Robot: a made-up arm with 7 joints.
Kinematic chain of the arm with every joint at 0, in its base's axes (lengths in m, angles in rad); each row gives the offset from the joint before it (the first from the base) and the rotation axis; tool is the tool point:
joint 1: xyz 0 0 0.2 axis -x
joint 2: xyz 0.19 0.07 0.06 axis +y
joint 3: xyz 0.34 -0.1 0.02 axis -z
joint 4: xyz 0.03 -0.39 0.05 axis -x
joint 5: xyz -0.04 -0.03 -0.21 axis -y
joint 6: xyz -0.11 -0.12 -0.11 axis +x
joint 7: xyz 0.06 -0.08 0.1 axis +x
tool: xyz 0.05 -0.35 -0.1
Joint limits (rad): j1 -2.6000..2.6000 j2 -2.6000..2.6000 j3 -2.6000..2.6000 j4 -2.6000..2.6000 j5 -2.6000..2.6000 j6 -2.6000..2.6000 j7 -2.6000..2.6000
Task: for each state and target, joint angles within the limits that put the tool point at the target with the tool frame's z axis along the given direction. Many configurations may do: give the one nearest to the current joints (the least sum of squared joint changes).
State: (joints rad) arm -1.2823 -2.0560 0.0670 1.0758 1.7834 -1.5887 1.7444
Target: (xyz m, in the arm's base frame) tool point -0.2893 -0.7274 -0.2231 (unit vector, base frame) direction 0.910 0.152 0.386
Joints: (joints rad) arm -0.9779 -2.5642 -0.5048 0.5634 1.8217 -2.3538 1.2413
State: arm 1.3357 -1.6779 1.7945 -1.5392 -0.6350 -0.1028 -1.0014
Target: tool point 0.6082 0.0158 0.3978 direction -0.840 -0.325 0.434
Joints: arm 1.5064 -1.5363 1.5847 -1.5109 -0.8946 -0.2790 -0.6632
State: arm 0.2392 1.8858 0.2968 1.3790 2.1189 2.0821 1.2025
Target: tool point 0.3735 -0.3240 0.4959 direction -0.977 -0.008 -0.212
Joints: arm 0.1581 2.1547 0.9463 1.4159 2.4500 2.3306 1.7097
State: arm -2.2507 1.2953 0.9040 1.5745 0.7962 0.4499 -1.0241
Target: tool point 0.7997 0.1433 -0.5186 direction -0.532 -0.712 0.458
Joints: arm -2.2799 1.0510 0.4743 1.4695 1.0375 0.5991 -1.0006
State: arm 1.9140 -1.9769 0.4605 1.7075 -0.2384 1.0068 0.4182
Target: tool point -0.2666 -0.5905 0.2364 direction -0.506 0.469 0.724
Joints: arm 1.2309 -1.8089 1.0641 1.4007 -1.0524 0.4847 -0.2289
